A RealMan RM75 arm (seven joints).
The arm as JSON. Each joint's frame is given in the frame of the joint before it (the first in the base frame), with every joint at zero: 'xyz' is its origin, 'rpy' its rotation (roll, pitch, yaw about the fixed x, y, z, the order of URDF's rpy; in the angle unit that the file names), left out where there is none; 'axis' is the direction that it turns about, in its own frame. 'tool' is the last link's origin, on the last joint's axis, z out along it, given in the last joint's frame.
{
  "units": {
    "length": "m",
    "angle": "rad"
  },
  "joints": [
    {
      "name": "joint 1",
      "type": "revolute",
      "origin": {
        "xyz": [
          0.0,
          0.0,
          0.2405
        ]
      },
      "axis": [
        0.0,
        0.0,
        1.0
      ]
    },
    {
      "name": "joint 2",
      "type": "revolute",
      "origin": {
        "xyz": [
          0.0,
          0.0,
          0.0
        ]
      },
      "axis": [
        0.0,
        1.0,
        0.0
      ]
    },
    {
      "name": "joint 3",
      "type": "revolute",
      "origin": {
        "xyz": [
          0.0,
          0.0,
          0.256
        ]
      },
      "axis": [
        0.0,
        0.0,
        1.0
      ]
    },
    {
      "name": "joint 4",
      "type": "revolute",
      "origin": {
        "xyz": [
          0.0,
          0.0,
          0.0
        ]
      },
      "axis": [
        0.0,
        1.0,
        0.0
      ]
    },
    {
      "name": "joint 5",
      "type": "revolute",
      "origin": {
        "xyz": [
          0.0,
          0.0,
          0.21
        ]
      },
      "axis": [
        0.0,
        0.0,
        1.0
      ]
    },
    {
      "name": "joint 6",
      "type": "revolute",
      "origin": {
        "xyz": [
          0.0,
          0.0,
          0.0
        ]
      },
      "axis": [
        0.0,
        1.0,
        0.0
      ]
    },
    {
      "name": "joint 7",
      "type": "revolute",
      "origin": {
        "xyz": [
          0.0,
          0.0,
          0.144
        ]
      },
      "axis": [
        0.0,
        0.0,
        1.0
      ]
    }
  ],
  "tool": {
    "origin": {
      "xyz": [
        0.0,
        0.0,
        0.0
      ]
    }
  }
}
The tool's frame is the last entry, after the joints.
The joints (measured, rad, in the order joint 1, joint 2, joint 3, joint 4, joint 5, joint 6, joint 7), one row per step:
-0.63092 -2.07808 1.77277 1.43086 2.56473 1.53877 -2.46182
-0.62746 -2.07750 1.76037 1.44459 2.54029 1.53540 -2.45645
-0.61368 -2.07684 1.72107 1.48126 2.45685 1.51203 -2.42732
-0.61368 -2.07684 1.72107 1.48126 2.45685 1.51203 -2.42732
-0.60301 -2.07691 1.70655 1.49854 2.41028 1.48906 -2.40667
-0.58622 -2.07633 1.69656 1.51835 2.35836 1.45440 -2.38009
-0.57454 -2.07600 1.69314 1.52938 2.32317 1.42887 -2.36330
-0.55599 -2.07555 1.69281 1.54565 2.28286 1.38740 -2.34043
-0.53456 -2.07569 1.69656 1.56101 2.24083 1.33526 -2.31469
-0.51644 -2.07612 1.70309 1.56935 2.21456 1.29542 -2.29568
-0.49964 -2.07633 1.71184 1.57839 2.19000 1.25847 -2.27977
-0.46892 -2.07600 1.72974 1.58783 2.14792 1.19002 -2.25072
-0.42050 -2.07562 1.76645 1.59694 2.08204 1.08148 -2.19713
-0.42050 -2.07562 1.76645 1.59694 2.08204 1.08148 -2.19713
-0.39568 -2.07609 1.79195 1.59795 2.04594 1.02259 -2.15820
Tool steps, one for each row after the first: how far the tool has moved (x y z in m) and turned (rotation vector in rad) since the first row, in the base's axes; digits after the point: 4 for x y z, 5 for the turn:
0.0046 -0.0002 0.0014 -0.00110 -0.03277 -0.00279
0.0188 -0.0002 0.0053 -0.00489 -0.14454 -0.02072
0.0188 -0.0002 0.0053 -0.00489 -0.14454 -0.02072
0.0261 -0.0006 0.0066 -0.00598 -0.20691 -0.03775
0.0337 -0.0012 0.0079 -0.00323 -0.27718 -0.06222
0.0385 -0.0019 0.0083 -0.00089 -0.32340 -0.07718
0.0443 -0.0024 0.0090 0.01045 -0.38159 -0.10125
0.0503 -0.0028 0.0095 0.02767 -0.44417 -0.12797
0.0532 -0.0033 0.0092 0.04212 -0.48416 -0.14448
0.0561 -0.0042 0.0089 0.05512 -0.52065 -0.15935
0.0595 -0.0055 0.0080 0.08142 -0.58060 -0.17943
0.0633 -0.0086 0.0054 0.12152 -0.66588 -0.20971
0.0633 -0.0086 0.0054 0.12152 -0.66588 -0.20971
0.0651 -0.0110 0.0028 0.13951 -0.70622 -0.23113

